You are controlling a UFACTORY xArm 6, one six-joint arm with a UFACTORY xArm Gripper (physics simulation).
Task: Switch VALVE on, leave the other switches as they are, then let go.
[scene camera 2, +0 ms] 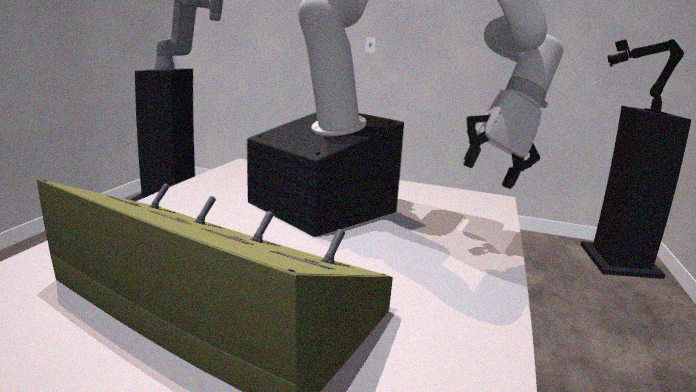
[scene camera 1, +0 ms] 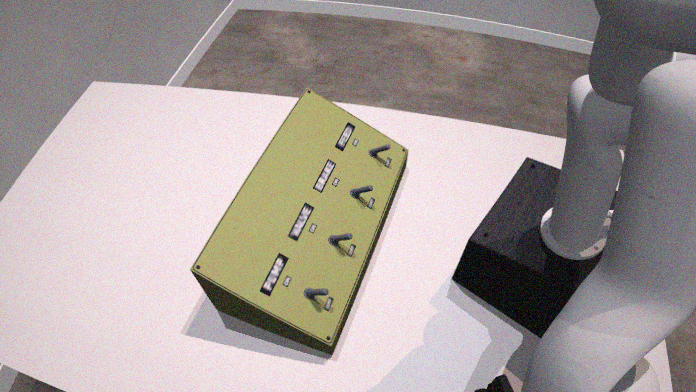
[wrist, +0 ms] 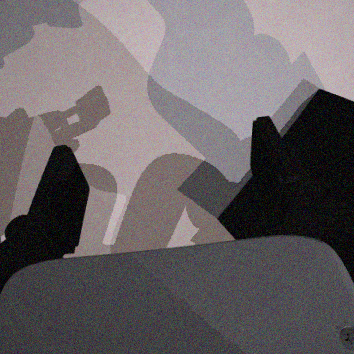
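Where they show: gripper, fingertip midpoint: (scene camera 2: 487, 177) (wrist: 163, 153); arm's base, origin of the base link: (scene camera 2: 339, 126) (scene camera 1: 573, 232).
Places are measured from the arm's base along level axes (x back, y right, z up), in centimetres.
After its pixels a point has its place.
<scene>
A green sloped switch box (scene camera 1: 250, 200) {y 6.9, x -59.2, z -2.9 cm} (scene camera 2: 175, 255) {y 6.0, x -62.3, z -4.4 cm} carries several grey levers in a row, each with a label. The label that appears to read VALVE (scene camera 1: 301, 221) {y 5.6, x -49.8, z -7.3 cm}, though blurred, is second from the near end in the first scene view. Its lever (scene camera 1: 341, 239) {y 2.5, x -42.1, z -8.2 cm} (scene camera 2: 262, 226) {y 3.0, x -42.7, z -8.3 cm} leans away from the label, toward the robot's base. The other levers, such as the PUMP lever (scene camera 1: 316, 293) {y -8.8, x -45.8, z -8.0 cm} (scene camera 2: 334, 246) {y -8.4, x -46.3, z -8.3 cm}, lean the same way. My gripper (scene camera 2: 490, 169) {y -31.7, x -20.0, z -3.4 cm} (wrist: 163, 153) {y -31.7, x -20.0, z -3.4 cm} is open and empty, high beside the robot's base and apart from the box. The switch box does not show in the wrist view.
The robot's black base block (scene camera 1: 505, 210) {y 6.6, x -11.4, z -3.0 cm} (scene camera 2: 285, 175) {y 8.6, x -13.1, z -9.0 cm} stands on the white table (scene camera 1: 125, 175) {y 25.6, x -100.8, z -19.5 cm} (scene camera 2: 480, 200) {y -37.3, x 17.3, z -19.6 cm}, behind the box in the second scene view. Two black pedestals (scene camera 2: 165, 125) (scene camera 2: 635, 195) with other arms stand beyond the table.
</scene>
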